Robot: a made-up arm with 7 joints. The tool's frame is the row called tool. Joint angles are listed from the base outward. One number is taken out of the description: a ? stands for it. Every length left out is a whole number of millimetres.
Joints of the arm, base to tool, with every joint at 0 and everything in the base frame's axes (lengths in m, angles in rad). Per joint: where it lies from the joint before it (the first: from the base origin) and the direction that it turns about. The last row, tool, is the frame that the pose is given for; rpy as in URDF.
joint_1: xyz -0.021 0.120 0.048 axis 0 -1 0
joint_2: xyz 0.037 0.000 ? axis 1 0 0
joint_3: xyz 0.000 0.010 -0.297 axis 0 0 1
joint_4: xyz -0.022 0.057 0.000 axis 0 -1 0
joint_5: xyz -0.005 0.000 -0.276 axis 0 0 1
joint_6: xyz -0.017 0.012 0.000 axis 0 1 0
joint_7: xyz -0.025 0.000 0.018 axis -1 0 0
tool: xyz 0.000 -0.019 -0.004 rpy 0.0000 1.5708 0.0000
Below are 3 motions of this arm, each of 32 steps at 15 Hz.
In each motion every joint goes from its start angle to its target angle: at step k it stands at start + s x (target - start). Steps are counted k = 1, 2, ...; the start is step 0. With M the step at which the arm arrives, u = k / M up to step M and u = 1 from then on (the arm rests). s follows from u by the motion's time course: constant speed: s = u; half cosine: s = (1 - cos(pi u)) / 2; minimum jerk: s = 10 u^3 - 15 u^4 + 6 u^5.
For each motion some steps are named. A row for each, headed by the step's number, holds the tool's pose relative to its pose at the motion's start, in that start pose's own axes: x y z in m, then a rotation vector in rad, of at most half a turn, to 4 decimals.
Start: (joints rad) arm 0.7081 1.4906 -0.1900 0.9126 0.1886 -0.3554 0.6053
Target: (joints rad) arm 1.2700 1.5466 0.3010 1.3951 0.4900 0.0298 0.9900
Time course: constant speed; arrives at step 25
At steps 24, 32:
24: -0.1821 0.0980 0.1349 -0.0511 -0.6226 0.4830
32: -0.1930 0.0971 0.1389 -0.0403 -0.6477 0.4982

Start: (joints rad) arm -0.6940 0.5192 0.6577 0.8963 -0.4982 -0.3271 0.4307
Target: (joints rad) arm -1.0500 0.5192 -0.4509 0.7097 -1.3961 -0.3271 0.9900
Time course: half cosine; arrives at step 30
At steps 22, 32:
22: -0.0322 -0.1126 -0.0340 1.1567 0.4533 -1.6844
32: -0.0510 -0.1432 -0.0418 1.4329 0.5200 -1.9747

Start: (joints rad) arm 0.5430 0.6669 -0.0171 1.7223 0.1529 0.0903 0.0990
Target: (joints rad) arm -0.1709 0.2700 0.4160 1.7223 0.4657 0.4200 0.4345
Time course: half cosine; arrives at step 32
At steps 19, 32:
19: -0.1613 -0.0839 -0.0770 -0.5366 0.5046 -0.1135
32: -0.2728 -0.1138 -0.0793 -0.8372 0.7592 -0.1035

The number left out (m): -0.026
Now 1 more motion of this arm.
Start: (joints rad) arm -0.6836 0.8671 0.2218 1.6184 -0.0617 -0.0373 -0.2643
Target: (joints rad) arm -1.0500 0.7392 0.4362 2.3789 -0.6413 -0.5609 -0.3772
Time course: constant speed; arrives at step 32
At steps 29, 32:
29: -0.0649 0.0269 0.1378 0.1892 -0.9998 0.0746
32: -0.0751 0.0326 0.1541 0.2121 -1.0997 0.0804

